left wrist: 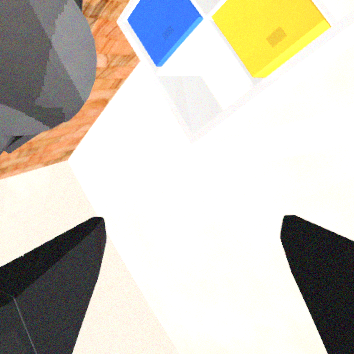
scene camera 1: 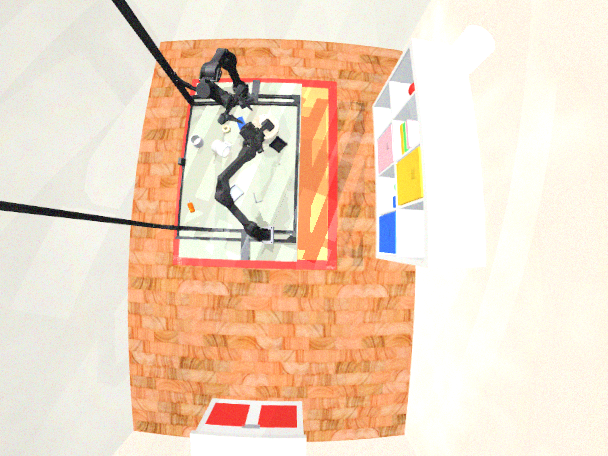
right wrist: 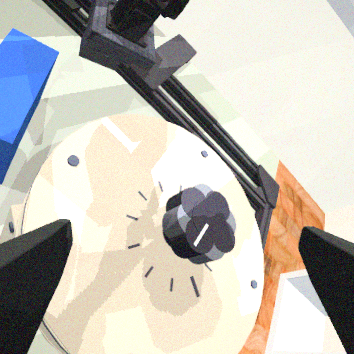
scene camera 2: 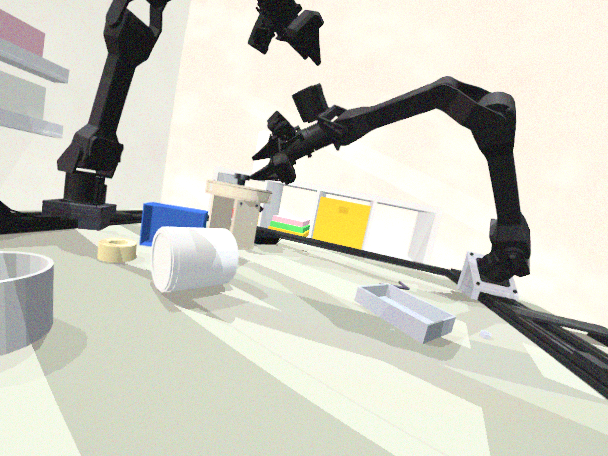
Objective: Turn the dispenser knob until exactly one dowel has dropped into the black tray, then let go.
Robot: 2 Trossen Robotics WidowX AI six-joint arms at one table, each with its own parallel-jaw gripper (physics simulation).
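The round beige dispenser stands upright, its top partly hidden by the arm in scene camera 1. Its dark lobed knob sits on top, with a white pointer line. My right gripper is open and tilted at the top of the dispenser; in the right wrist view the knob shows between the fingers, right of the middle. The black tray lies beside the dispenser; its inside is too dark to tell. No dowel can be made out. My left gripper is open and empty, high above the table.
A blue box stands beside the dispenser. Also on the table are a white cylinder on its side, a yellowish ring, a grey bowl and a long grey tray.
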